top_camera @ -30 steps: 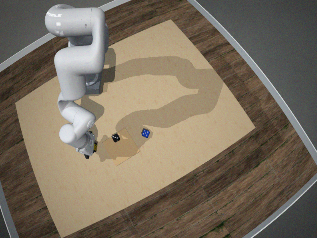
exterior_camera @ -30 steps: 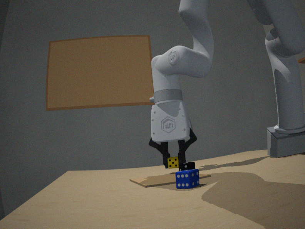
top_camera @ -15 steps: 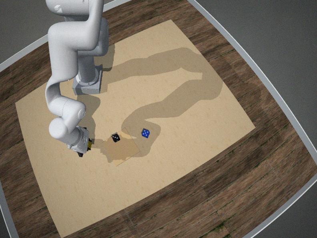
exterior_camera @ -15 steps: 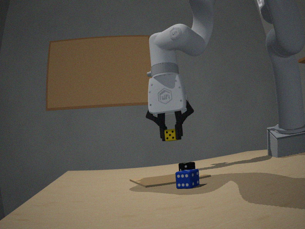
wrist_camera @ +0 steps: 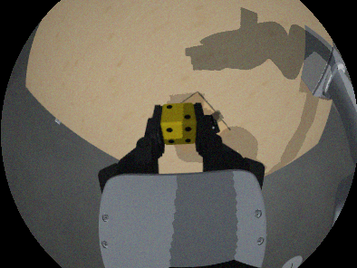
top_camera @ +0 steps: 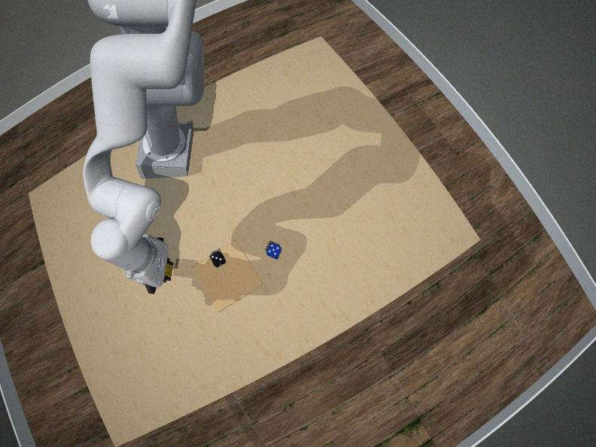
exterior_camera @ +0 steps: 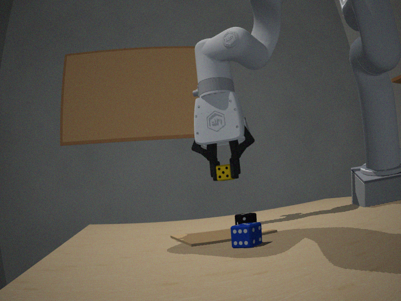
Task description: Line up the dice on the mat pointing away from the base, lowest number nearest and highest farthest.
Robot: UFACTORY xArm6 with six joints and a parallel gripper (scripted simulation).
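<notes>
Now: hand 30 mm short of the thin tan mat, 130 mm to the right of it and 120 mm above it. Also, from my hand: blue die (10 mm ahead, 270 mm to the left, 110 mm below); yellow die (10 mm below); black die (10 mm behind, 120 mm to the left, 100 mm below).
</notes>
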